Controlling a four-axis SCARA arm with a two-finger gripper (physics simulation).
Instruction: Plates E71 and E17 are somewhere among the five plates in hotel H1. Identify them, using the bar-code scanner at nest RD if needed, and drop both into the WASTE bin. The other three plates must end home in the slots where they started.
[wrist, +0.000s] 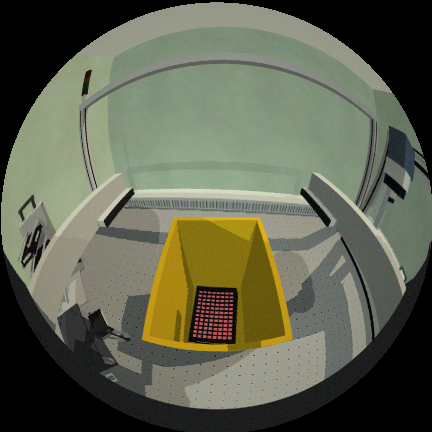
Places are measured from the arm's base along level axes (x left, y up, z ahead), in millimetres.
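Where they show: gripper, fingertip midpoint: (216, 176).
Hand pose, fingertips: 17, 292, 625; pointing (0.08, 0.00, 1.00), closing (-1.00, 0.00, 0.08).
Each offset is from my fingertips to the top centre of the thing, as dx, dy, dz. "spot": to the spot under its first point. Level surfaces: height alone.
My gripper (216, 176) is open, its two pale fingers with black pads wide apart at the left and right, with no plate between them. The yellow WASTE bin {-2, -80, -23} (217, 346) stands below and between the fingers. A black plate with pink wells {+4, -245, -23} (214, 315) lies at the bottom of the bin, near its front wall. Its label cannot be read from here, and whether another plate lies under it is hidden. Nest RD {+295, -210, -214} (77, 327) shows as a dark stand at the lower left, with a small dark device {+212, -197, -121} (102, 325) beside it. Hotel H1 cannot be made out in this view.
A small label (110, 377) lies on the perforated deck {dy -279} (240, 380) before the nest. A grey frame (220, 59) spans the back above a white slotted strip {spot: +16, -260, +378} (220, 204). A signal light {spot: +667, +458, +398} (87, 82) stands at the left. A blue and white device (399, 160) stands at the right.
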